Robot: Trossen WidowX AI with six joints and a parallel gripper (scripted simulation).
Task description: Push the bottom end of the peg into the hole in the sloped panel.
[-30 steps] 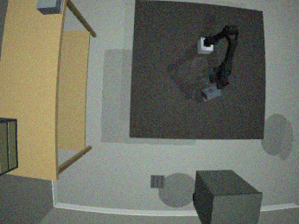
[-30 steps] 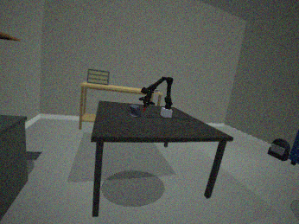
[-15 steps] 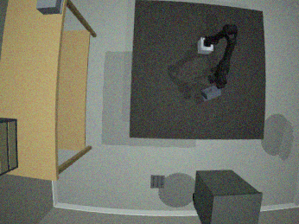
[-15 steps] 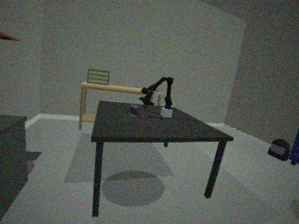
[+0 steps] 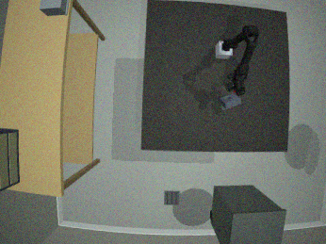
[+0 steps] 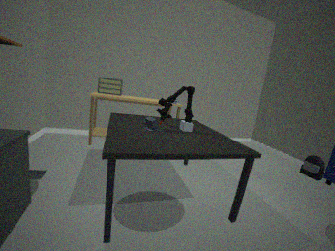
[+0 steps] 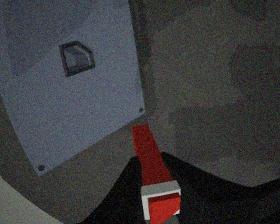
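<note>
My gripper tip is now 90 mm short of the sloped panel, 40 mm above it and 20 mm to the left of it. Round my gripper tip: red peg (10 mm to the right, 10 mm above).
</note>
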